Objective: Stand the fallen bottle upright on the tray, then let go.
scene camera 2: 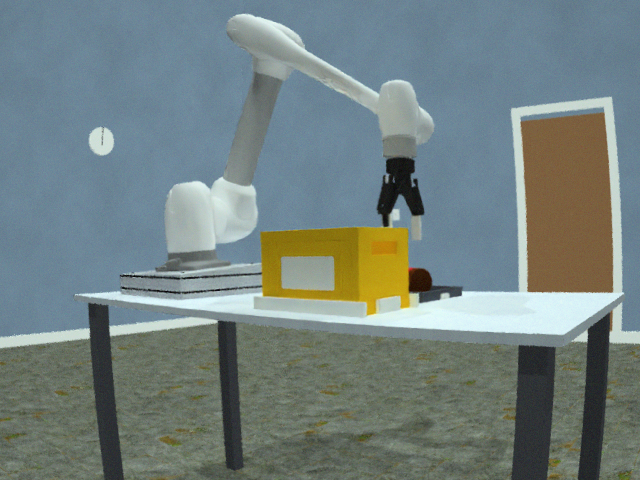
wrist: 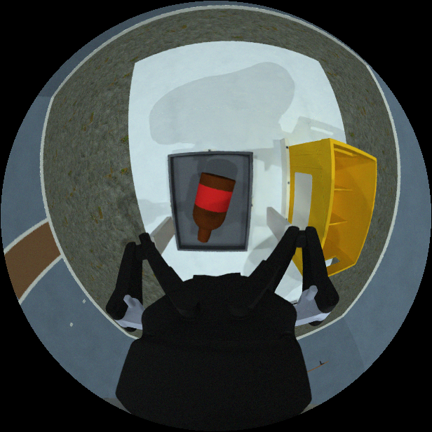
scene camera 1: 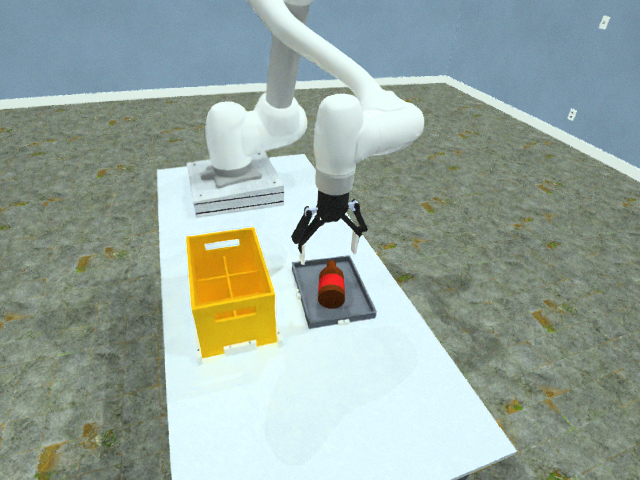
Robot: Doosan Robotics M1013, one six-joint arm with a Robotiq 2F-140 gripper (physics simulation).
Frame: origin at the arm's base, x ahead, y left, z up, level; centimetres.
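Seen in the pictures: gripper, fingertip midpoint: [scene camera 1: 328,256]; arm's base at its link origin: [scene camera 2: 193,268] [scene camera 1: 233,174].
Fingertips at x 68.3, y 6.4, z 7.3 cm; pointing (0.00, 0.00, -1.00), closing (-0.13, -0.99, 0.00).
Offsets run from my fingertips to a thing's top centre. Level surfaces: height alone.
A brown bottle with a red label {dx -1.5, dy +2.6, dz -7.2 cm} [scene camera 1: 331,283] [scene camera 2: 420,279] [wrist: 214,199] lies on its side on the dark grey tray {dx -1.0, dy +2.5, dz -12.5 cm} [scene camera 1: 367,299] [scene camera 2: 448,292] [wrist: 249,200]. In scene camera 1 its neck points toward the robot's base and its bottom toward the camera. In scene camera 2 the crate hides part of the bottle and tray. My gripper [scene camera 1: 328,251] [scene camera 2: 403,227] [wrist: 219,220] is open and empty, pointing down. It hangs above the tray, over the neck end of the bottle, with a wide gap between its fingers.
A yellow crate with dividers {dx -5.3, dy -26.1, dz +2.4 cm} [scene camera 1: 236,326] [scene camera 2: 315,266] [wrist: 312,200] stands beside the tray, held by white blocks at its base. The robot's base stands on a plinth [scene camera 1: 237,200] [scene camera 2: 191,284] at the far end of the white table {dz -15.1 cm} [scene camera 1: 336,403] [scene camera 2: 491,315].
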